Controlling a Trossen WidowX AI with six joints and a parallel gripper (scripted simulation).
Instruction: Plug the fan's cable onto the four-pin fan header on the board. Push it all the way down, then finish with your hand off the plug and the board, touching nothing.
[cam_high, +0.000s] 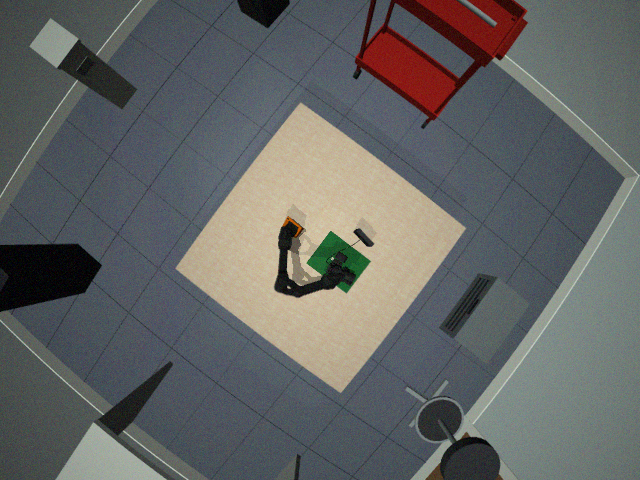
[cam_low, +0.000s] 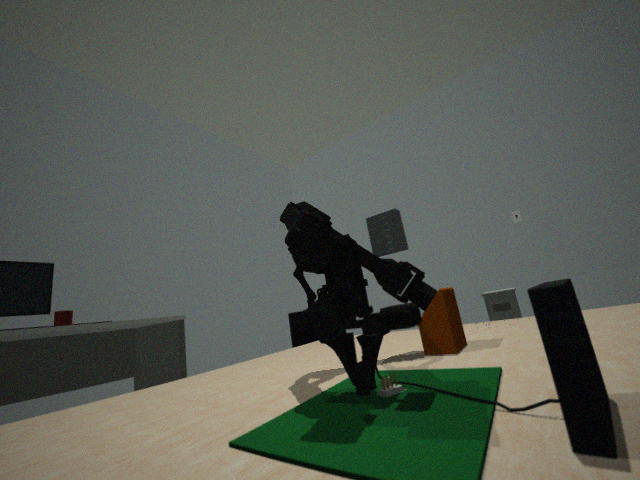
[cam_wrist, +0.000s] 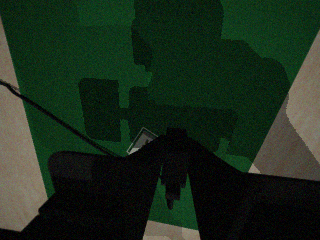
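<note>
My gripper tip is now 2 cm past the four-pin fan header, 3 cm to the right of it and 2 cm above it. Also, from my gripper tip: black fan 3 cm ahead, 23 cm to the left, 4 cm above; then green board 1 cm ahead, 4 cm to the left, 3 cm below; then black fan plug 1 cm behind, 1 cm above.
</note>
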